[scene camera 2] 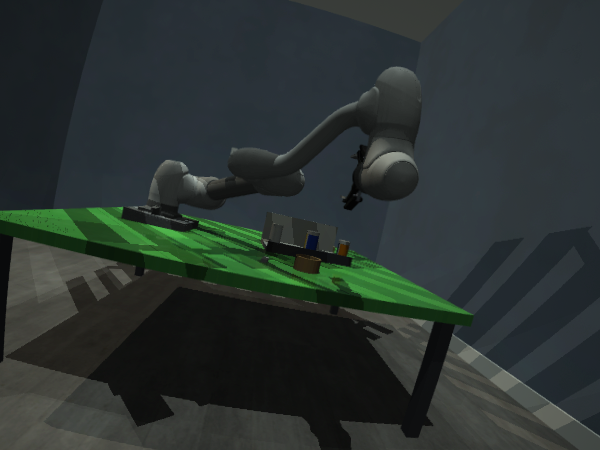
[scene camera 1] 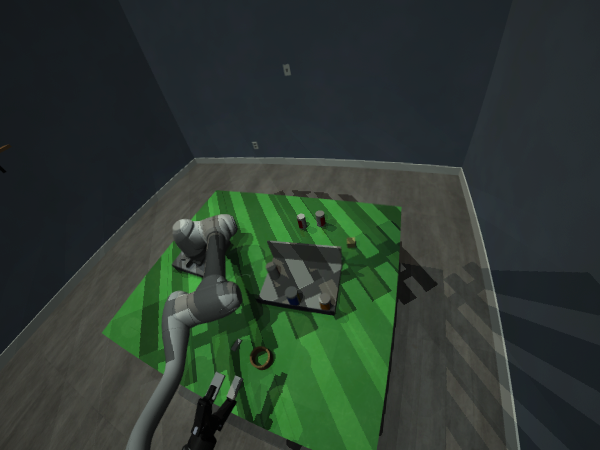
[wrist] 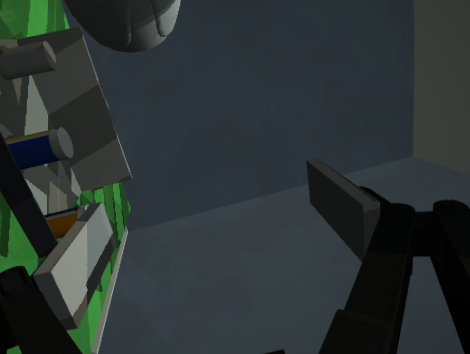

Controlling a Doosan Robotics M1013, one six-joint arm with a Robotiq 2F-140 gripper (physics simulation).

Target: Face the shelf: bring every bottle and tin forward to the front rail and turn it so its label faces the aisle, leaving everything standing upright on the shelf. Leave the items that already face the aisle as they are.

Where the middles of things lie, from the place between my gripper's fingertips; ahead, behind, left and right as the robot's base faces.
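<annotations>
From the dark front rail (scene camera 2: 273, 247), my hand is 39 cm to the right of it and 33 cm above it. The shelf back wall (scene camera 1: 298, 251) is 2 cm behind my hand, 69 cm to the left of it and 27 cm below it. I also find the grey shelf (scene camera 1: 312, 269) 1 cm behind my hand, 54 cm to the left of it and 27 cm below it. The grey shelf tray (scene camera 1: 311, 279) is likewise 1 cm behind my hand and 54 cm to the left of it, though for the tray it is 35 cm below.
</annotations>
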